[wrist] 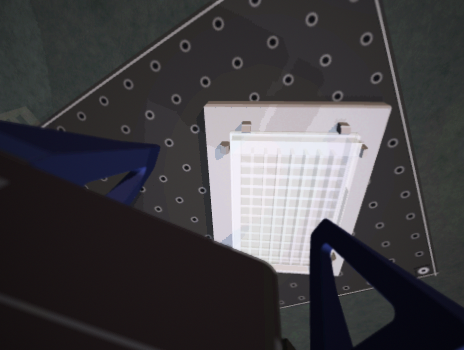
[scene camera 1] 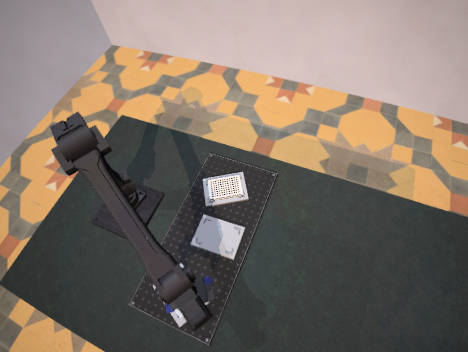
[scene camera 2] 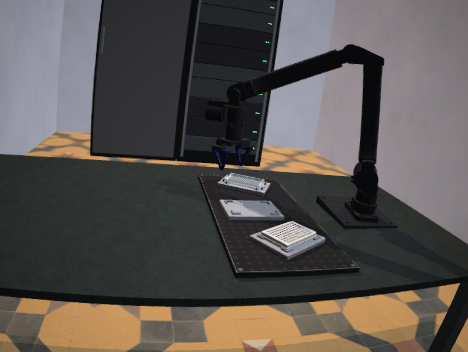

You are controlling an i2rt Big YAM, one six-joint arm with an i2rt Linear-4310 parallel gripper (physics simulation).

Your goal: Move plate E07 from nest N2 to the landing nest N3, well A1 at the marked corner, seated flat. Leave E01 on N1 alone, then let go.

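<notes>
My gripper [scene camera 1: 188, 294] [scene camera 2: 232, 166] [wrist: 240, 192] is open and empty, its blue fingers pointing down a little above a clear gridded plate [scene camera 2: 246, 181] [wrist: 285, 200]. That plate sits on a pale nest [wrist: 218, 190] with small corner posts; in the scene camera 1 view the arm hides most of both. The middle nest [scene camera 1: 218, 236] [scene camera 2: 252, 210] holds no plate and shows corner brackets. A white plate with dark wells [scene camera 1: 225, 188] [scene camera 2: 289, 234] sits on the third nest [scene camera 1: 227, 203] [scene camera 2: 287, 254]. I cannot read plate or nest labels, nor see the A1 mark.
The nests stand in a row on a black perforated board [scene camera 1: 150, 305] [scene camera 2: 250, 260] on a dark green table [scene camera 1: 350, 260] [scene camera 2: 125, 225]. The arm's base plate [scene camera 1: 107, 220] [scene camera 2: 335, 210] is beside the board. A server rack [scene camera 2: 140, 75] stands behind the table.
</notes>
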